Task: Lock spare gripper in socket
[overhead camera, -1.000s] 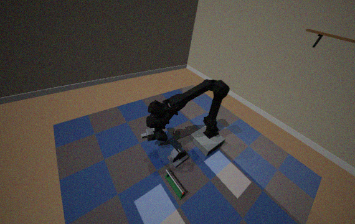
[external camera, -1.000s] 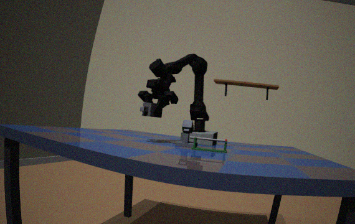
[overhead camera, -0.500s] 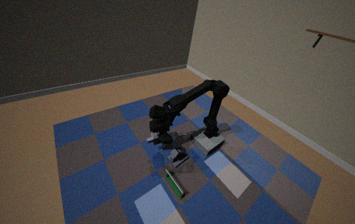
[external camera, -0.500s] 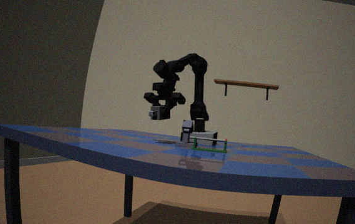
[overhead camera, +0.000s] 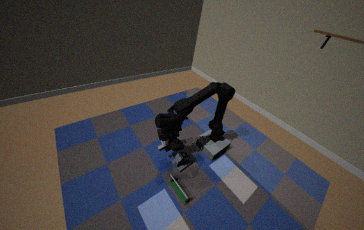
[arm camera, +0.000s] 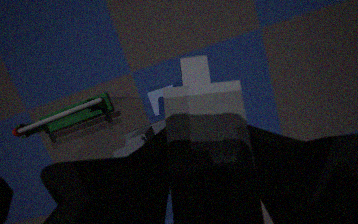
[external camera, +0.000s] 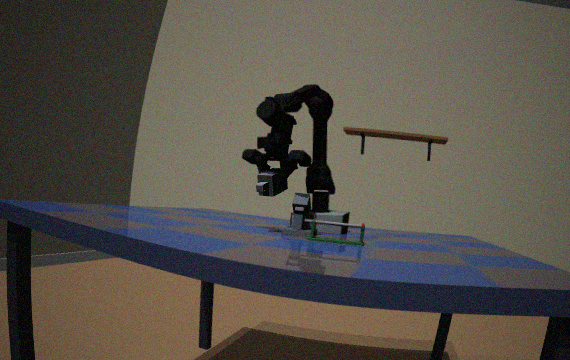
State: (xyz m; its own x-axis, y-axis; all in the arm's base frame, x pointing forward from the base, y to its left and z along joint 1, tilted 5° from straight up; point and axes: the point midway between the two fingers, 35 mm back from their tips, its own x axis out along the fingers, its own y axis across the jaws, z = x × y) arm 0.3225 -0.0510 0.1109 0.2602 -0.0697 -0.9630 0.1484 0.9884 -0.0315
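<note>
Right now my gripper tip is 4 cm short of the green rack, 20 cm to the right of it and 9 cm above it. Round my gripper tip: socket: 5 cm behind, 8 cm to the left, 6 cm below; spare gripper: 1 cm above.
</note>
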